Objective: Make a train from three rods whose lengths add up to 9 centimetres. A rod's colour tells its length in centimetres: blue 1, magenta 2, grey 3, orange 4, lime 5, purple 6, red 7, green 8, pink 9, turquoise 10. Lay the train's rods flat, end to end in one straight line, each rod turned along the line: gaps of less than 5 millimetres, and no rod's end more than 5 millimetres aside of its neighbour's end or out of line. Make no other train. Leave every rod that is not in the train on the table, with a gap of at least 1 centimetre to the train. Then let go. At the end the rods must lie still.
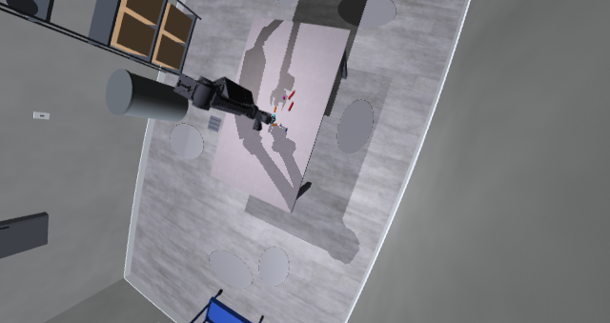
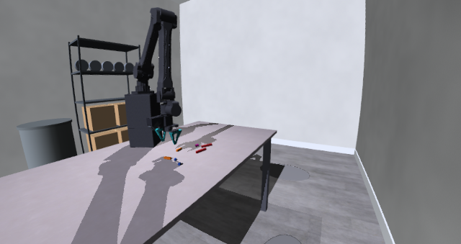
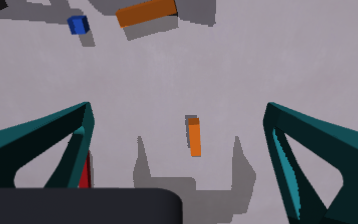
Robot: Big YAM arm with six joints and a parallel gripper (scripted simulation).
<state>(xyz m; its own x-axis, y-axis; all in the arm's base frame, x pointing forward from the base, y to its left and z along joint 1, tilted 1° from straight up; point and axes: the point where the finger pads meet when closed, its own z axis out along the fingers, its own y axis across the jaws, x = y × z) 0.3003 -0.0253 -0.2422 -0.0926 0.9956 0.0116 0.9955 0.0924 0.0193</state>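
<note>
The magenta rod lies 1 cm ahead of my hand, 19 cm to the left of it and 8 cm below it.
</note>
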